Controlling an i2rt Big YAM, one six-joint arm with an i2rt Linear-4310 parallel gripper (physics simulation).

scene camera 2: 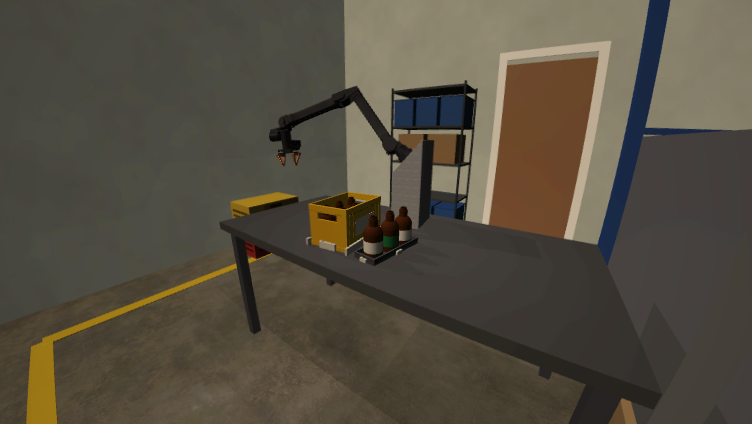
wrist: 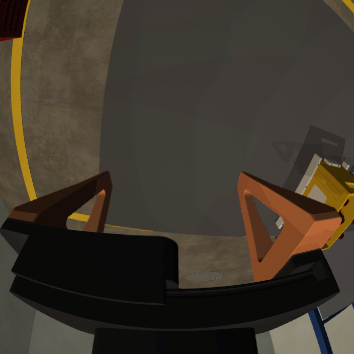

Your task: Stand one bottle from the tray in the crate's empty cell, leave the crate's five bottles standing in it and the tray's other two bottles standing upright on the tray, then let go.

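Seen in the pictures: gripper, between the fingertips: (scene camera 2: 289,165) (wrist: 174,178); arm's base, origin of its link: (scene camera 2: 410,160).
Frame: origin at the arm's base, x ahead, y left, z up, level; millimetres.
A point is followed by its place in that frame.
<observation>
My gripper (scene camera 2: 290,164) @[x 240, y -691, z -47 mm] (wrist: 174,178) @[x 240, y -691, z -47 mm] is open and empty, pointing down, high above and to the left of the crate in the scene view. The yellow crate (scene camera 2: 329,232) @[x 531, y -73, z -250 mm] (wrist: 331,184) @[x 292, y -200, z -212 mm] stands on the table; part of it shows at the right edge of the wrist view. Two brown bottle tops (scene camera 2: 339,204) @[x 412, y -125, z -168 mm] (scene camera 2: 351,201) @[x 320, y -135, z -175 mm] show above its rim; its cells and other bottles are hidden. Three brown bottles stand upright on the dark tray (scene camera 2: 390,254) @[x 453, y 163, z -309 mm] beside it: a white-labelled one (scene camera 2: 372,234) @[x 513, y 124, z -218 mm] in front, a green-labelled one (scene camera 2: 389,227) @[x 426, y 140, z -214 mm] in the middle, a white-labelled one (scene camera 2: 403,220) @[x 337, y 150, z -209 mm] at the back.
The crate and tray stand on the dark table (scene camera 2: 473,284) @[x 464, y 472, z -321 mm] (wrist: 175,100) @[x 238, y -667, z -321 mm], with pale blocks at their bases. The arm's grey pedestal (scene camera 2: 413,189) @[x 121, y 83, z -124 mm] rises behind the tray. A yellow crate stack (scene camera 2: 263,201) stands on the floor beyond the table's left end. A shelf unit (scene camera 2: 465,105) stands behind.
</observation>
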